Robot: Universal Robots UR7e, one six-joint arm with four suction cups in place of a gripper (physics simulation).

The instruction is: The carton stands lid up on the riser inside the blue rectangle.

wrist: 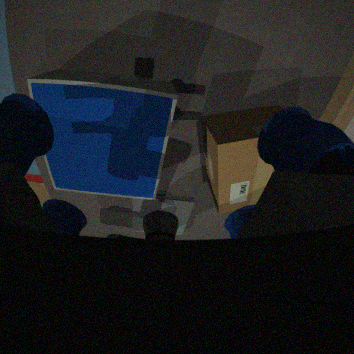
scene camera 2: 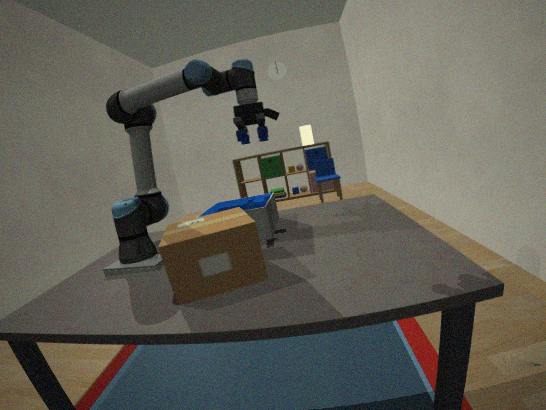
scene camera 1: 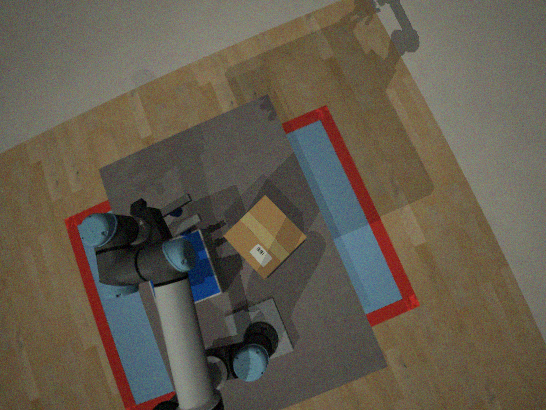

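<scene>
The brown carton stands upright on the grey table, beside the riser. Its top face shows pale tape and a white barcode label; another pale label is on a side. The pale riser has a top with a blue rectangle edged in white. The carton is apart from the riser in scene camera 1, and hides part of it in scene camera 2. My gripper, with blue suction cups, is open and empty, high above the table near the riser. The arm hides part of the riser in scene camera 1.
The arm's base plate is on the table, near the carton and riser. A light blue floor mat with a red border lies under the table. A shelf unit and a blue chair stand behind.
</scene>
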